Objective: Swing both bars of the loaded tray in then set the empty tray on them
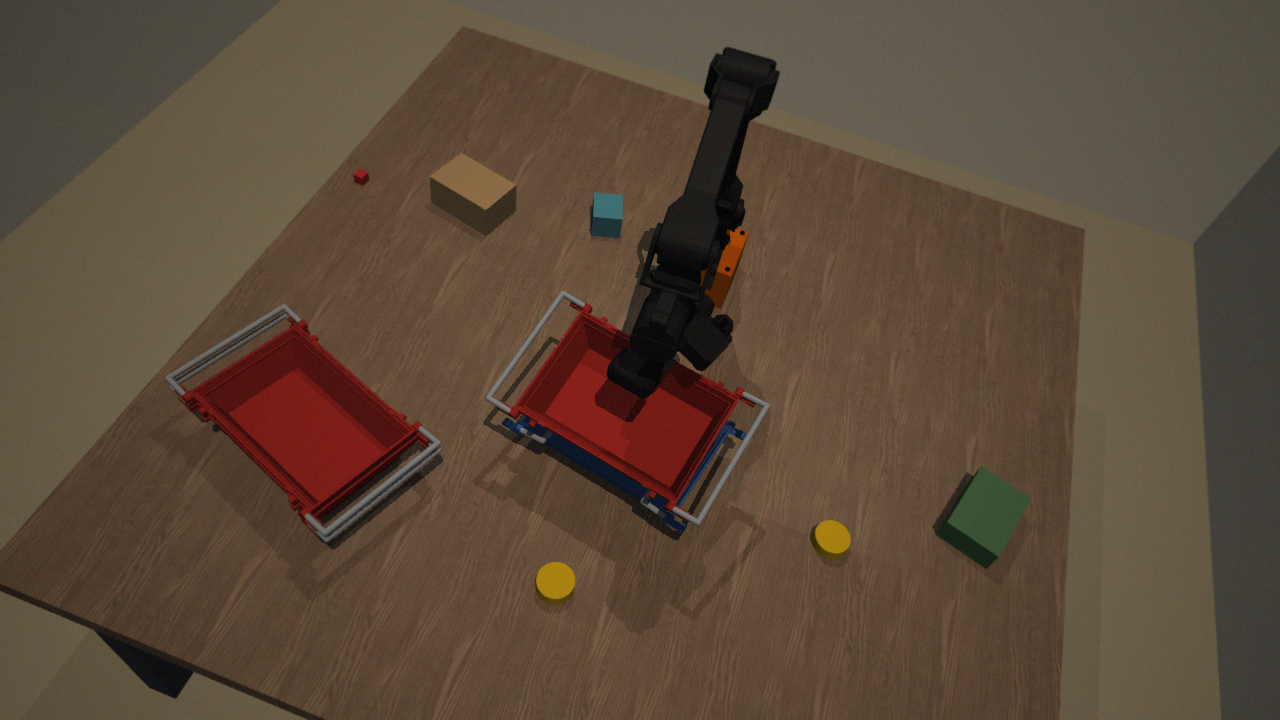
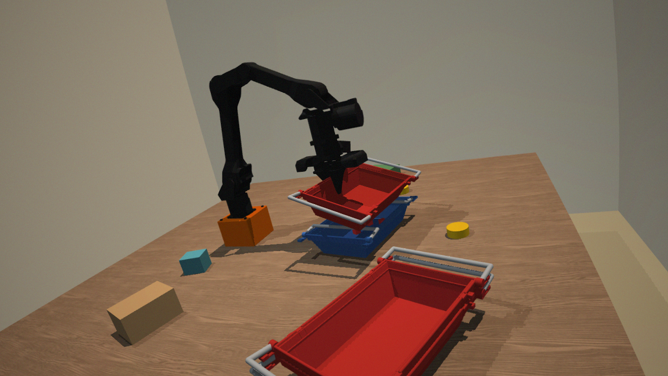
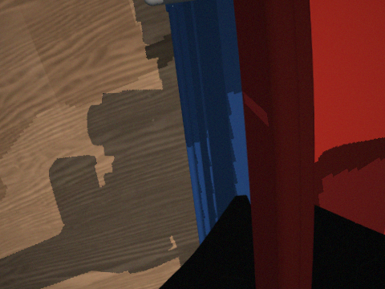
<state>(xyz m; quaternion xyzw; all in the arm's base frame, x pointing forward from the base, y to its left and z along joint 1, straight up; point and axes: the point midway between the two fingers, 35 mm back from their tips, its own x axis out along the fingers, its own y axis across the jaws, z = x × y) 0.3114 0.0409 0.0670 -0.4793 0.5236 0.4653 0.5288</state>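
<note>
The red tray is 7 cm ahead of my gripper tip, 1 cm to the right of it and 1 cm above it. The rest, counted from my gripper tip: teal cube (34 cm behind, 23 cm to the right, 9 cm below); then green box (50 cm to the left, 10 cm below, 8 cm behind); then tan box (44 cm to the right, 26 cm behind, 9 cm below).
</note>
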